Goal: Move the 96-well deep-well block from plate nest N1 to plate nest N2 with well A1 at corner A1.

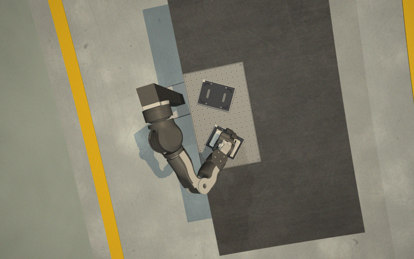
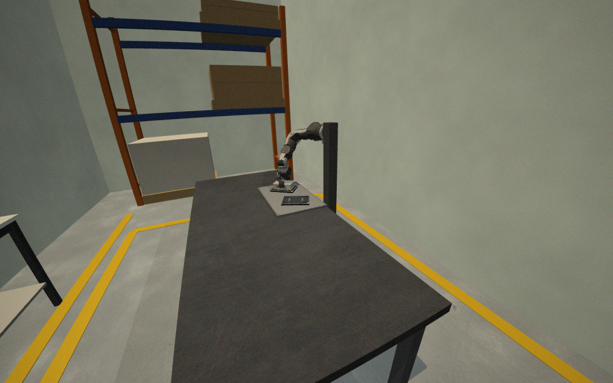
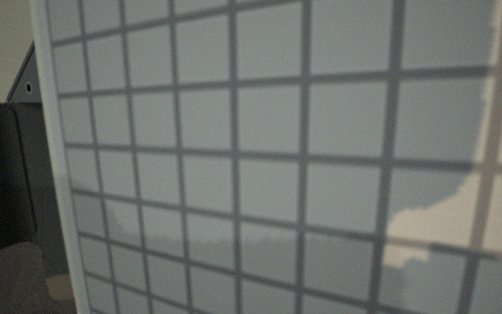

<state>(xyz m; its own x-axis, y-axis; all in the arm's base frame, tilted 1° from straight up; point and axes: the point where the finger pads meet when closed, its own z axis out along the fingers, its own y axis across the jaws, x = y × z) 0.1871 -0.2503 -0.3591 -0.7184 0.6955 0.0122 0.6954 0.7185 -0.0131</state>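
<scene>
Right now the cream 96-well deep-well block is right at my hand. Also, from my hand: A1 corner mark: 2 cm behind, 9 cm to the left, 2 cm below.
</scene>
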